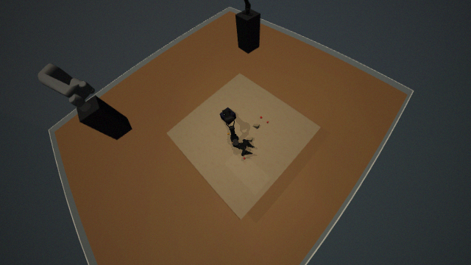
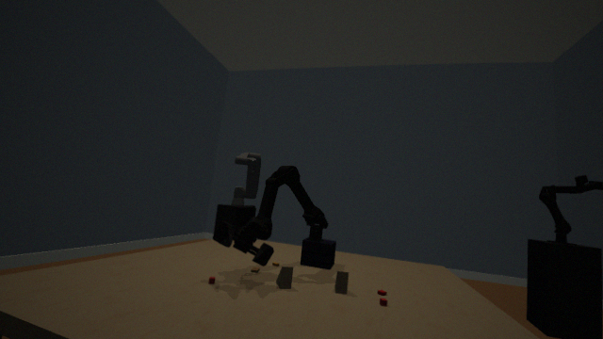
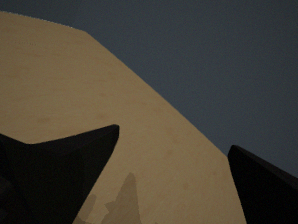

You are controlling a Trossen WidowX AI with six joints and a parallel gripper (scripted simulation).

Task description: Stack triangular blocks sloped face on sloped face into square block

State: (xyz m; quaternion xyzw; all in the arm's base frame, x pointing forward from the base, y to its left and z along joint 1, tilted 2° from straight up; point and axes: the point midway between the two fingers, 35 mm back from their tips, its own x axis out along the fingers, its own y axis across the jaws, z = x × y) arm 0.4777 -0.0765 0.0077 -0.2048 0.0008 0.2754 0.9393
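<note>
Now: the triangular block 130 mm behind my gripper tip, 80 mm to the left of it and 90 mm below it. Round my gripper tip: tan piece: 230 mm behind, 80 mm to the right, 110 mm below.
</note>
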